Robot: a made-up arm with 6 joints.
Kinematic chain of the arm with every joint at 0, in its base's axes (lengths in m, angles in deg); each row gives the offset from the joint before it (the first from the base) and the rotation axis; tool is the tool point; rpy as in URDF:
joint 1: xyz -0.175 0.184 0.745 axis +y
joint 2: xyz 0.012 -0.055 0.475 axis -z
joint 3: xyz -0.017 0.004 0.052 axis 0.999 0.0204 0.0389
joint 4: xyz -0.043 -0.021 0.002 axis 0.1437 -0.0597 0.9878
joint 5: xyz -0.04 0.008 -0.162 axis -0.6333 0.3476 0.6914
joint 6: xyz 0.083 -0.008 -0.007 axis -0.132 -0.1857 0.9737
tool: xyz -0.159 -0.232 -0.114 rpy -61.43 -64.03 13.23
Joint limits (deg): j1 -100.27..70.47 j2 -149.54..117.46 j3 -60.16..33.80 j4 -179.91..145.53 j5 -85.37..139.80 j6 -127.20..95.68
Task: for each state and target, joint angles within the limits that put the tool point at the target. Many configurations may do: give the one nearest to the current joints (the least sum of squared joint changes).
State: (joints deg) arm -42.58 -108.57 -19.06 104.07 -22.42 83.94
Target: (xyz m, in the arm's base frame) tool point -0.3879 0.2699 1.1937
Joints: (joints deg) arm 11.09 -89.53 7.50 91.52 -24.01 95.68
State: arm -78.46 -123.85 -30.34 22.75 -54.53 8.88
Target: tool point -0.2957 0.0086 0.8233
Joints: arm -95.12 -120.00 -15.51 -10.89 -85.37 -8.04
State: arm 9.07 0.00 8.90 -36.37 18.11 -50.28
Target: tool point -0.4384 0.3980 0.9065
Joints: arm -33.02 27.78 8.78 -45.86 -8.89 -47.09
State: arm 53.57 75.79 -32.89 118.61 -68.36 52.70
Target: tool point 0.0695 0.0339 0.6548
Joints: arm 58.39 81.51 -10.63 114.67 -57.42 70.71
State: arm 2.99 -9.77 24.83 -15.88 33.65 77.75
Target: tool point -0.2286 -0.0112 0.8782
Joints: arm -8.03 4.91 33.80 -20.68 0.53 50.44
